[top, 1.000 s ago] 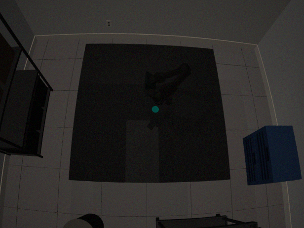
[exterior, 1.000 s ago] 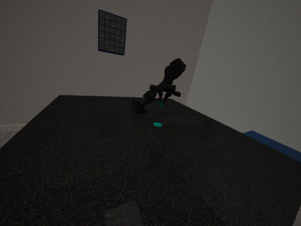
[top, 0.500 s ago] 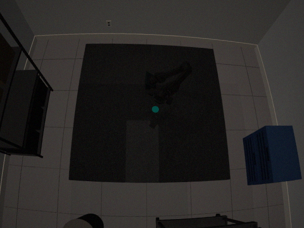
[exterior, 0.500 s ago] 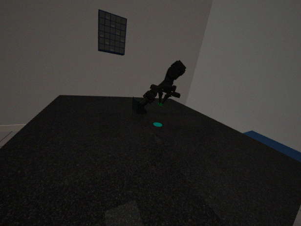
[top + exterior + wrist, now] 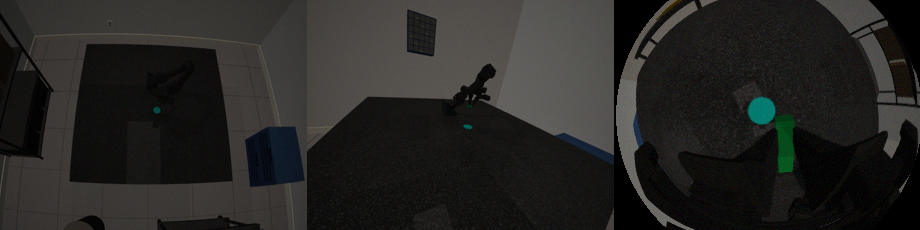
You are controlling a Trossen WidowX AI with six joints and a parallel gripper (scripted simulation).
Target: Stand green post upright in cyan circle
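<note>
My gripper tip is now 20 mm short of the cyan circle and 130 mm above it. The rest, counted from my gripper tip: green post: 20 mm behind, 10 mm to the left, 10 mm below.
</note>
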